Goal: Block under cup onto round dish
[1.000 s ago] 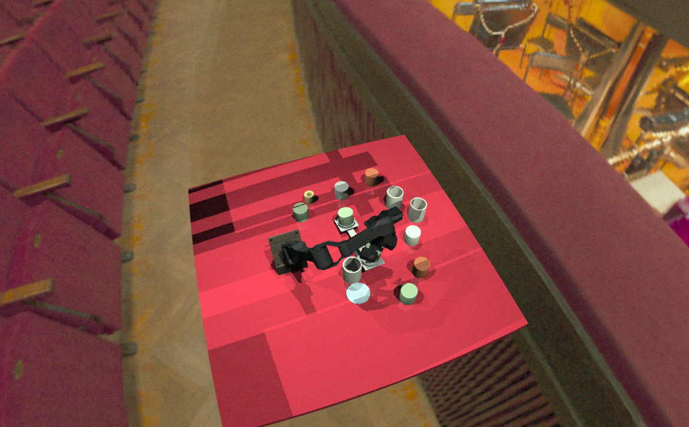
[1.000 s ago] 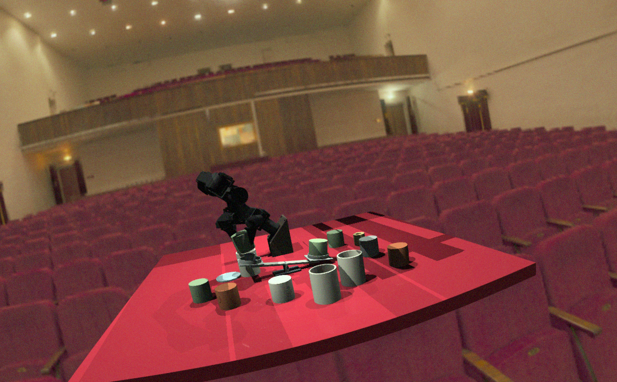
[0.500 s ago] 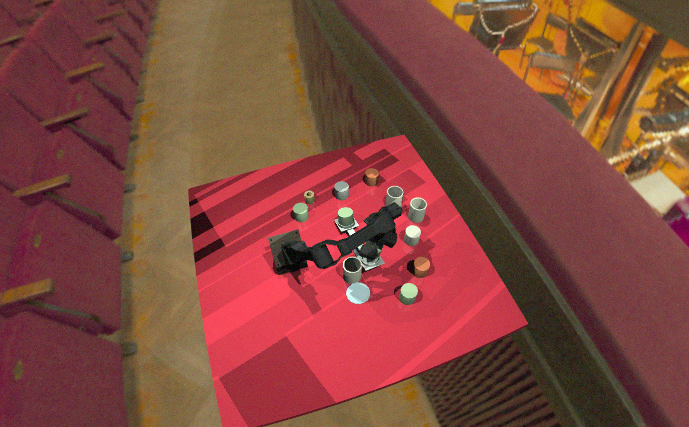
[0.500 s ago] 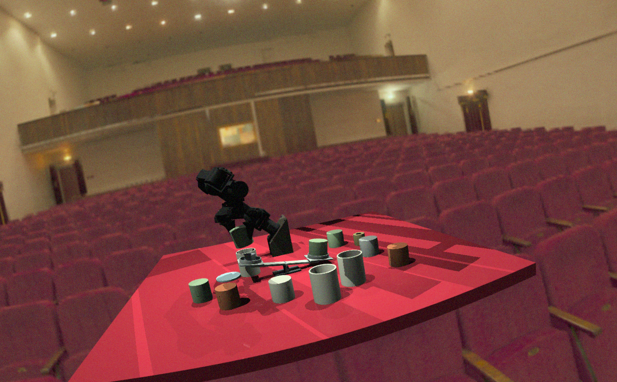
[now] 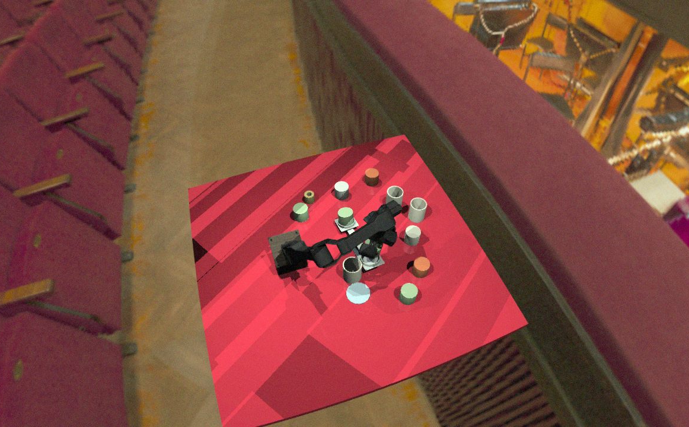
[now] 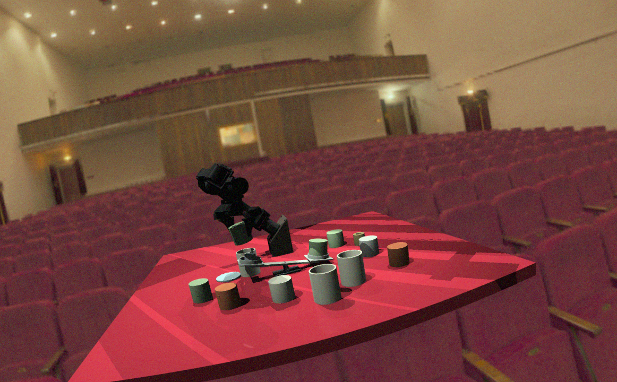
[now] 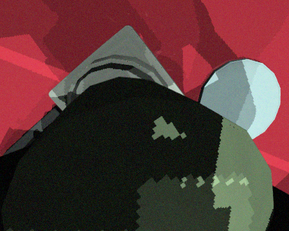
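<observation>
Right now my gripper tip is 80 mm above the grey block and 10 mm to the right of it. The rest, counted from my gripper tip: pale blue round dish: 170 mm below, 90 mm to the right, 90 mm behind.
</observation>
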